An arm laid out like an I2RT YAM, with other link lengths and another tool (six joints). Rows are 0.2 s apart.
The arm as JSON. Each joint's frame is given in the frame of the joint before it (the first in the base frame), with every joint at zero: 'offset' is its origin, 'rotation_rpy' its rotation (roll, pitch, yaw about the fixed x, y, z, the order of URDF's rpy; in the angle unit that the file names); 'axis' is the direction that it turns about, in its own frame. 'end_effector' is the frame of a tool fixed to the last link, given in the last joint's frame.
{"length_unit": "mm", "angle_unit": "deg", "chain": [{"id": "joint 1", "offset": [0.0, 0.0, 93.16], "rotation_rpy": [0.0, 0.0, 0.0], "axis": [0.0, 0.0, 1.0]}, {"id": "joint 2", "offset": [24.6, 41.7, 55.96], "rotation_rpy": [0.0, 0.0, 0.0], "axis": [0.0, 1.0, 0.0]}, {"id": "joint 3", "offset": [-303.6, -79.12, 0.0], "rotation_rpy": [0.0, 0.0, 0.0], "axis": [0.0, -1.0, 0.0]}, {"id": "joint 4", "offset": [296.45, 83.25, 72.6], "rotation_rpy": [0.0, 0.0, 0.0], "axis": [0.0, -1.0, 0.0]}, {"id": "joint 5", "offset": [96.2, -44.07, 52.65], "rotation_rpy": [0.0, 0.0, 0.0], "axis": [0.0, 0.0, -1.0]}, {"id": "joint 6", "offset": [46.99, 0.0, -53.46], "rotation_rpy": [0.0, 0.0, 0.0], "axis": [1.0, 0.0, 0.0]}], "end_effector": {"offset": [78.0, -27.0, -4.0], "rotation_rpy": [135.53, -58.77, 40.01]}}
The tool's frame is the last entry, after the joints.
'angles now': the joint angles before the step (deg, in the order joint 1, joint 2, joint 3, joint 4, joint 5, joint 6). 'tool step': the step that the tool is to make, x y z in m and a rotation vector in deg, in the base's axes. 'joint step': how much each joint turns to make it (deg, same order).
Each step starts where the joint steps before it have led.
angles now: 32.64 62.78 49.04 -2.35 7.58 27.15
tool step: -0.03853 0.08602 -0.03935 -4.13 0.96 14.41
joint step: 12.88 4.66 -2.92 4.61 -0.68 -2.96
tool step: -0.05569 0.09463 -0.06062 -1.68 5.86 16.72
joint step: 12.08 10.42 -0.75 6.11 -5.63 1.58
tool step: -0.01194 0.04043 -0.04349 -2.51 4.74 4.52
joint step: 3.13 9.46 2.65 2.23 -2.48 1.87
